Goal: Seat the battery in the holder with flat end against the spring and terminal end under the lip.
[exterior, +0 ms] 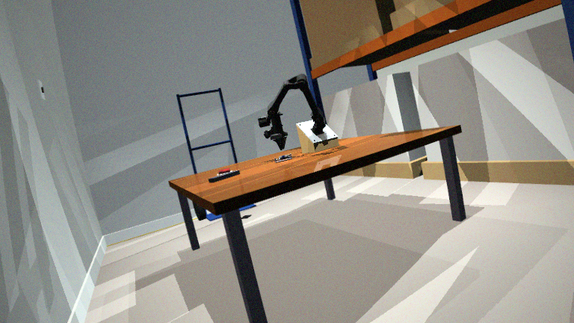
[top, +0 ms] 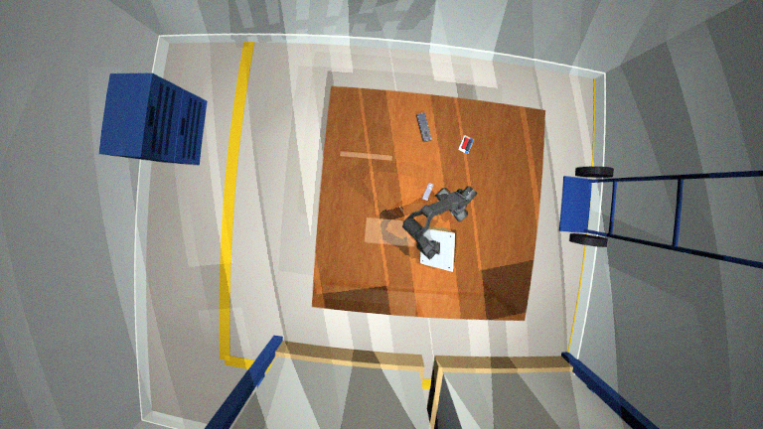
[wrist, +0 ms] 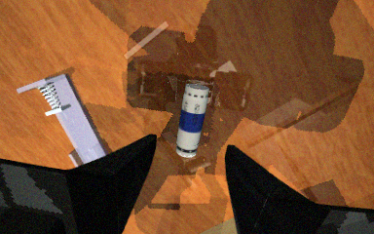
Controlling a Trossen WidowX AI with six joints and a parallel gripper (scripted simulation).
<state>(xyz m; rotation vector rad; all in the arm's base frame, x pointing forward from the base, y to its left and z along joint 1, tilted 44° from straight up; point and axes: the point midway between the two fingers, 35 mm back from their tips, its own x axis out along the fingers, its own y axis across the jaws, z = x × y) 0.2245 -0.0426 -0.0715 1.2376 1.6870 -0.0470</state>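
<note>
Now: the battery 5 cm below my gripper tip. The rest, counted from my gripper tip: dark bar 43 cm ahead, 11 cm to the left, 4 cm below; then white card 34 cm ahead, 13 cm to the right, 5 cm below.
</note>
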